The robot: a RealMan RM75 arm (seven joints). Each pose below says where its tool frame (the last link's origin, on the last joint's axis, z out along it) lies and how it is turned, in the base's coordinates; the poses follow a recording.
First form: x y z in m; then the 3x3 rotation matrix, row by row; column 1 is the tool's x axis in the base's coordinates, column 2 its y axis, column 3 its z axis. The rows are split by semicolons.
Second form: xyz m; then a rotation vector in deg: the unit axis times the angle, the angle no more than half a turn. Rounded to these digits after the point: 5 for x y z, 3 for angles.
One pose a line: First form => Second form
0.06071, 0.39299, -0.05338; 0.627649, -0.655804, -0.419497; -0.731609, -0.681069, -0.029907; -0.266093, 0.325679, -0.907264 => 0.06071, 0.39299, -0.05338, 151.943, -65.550, -32.392
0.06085, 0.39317, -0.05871; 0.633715, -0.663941, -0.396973; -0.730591, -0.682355, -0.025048; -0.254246, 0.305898, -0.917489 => 0.06085, 0.39317, -0.05871, 152.994, -65.981, -30.812
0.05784, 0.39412, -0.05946; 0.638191, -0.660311, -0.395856; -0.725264, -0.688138, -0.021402; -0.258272, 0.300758, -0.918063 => 0.05784, 0.39412, -0.05946, 153.483, -65.548, -30.945
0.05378, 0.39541, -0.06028; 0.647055, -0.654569, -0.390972; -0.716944, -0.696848, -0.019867; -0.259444, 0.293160, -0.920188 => 0.05378, 0.39541, -0.06028, 154.202, -64.793, -30.727
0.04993, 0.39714, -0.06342; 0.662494, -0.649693, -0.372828; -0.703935, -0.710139, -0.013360; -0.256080, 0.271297, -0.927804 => 0.04993, 0.39714, -0.06342, 155.820, -63.907, -29.692
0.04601, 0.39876, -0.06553; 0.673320, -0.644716, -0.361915; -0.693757, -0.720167, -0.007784; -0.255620, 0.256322, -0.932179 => 0.04601, 0.39876, -0.06553, 156.967, -63.174, -29.147
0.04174, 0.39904, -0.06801; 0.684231, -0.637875, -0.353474; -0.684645, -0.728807, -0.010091; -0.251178, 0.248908, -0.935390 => 0.04174, 0.39904, -0.06801, 157.658, -62.270, -28.469
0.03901, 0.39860, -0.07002; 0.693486, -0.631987, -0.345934; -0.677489, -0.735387, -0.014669; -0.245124, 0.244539, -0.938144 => 0.03901, 0.39860, -0.07002, 158.108, -61.490, -27.755
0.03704, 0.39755, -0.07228; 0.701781, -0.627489, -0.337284; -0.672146, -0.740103, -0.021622; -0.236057, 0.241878, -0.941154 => 0.03704, 0.39755, -0.07228, 158.389, -60.847, -26.843
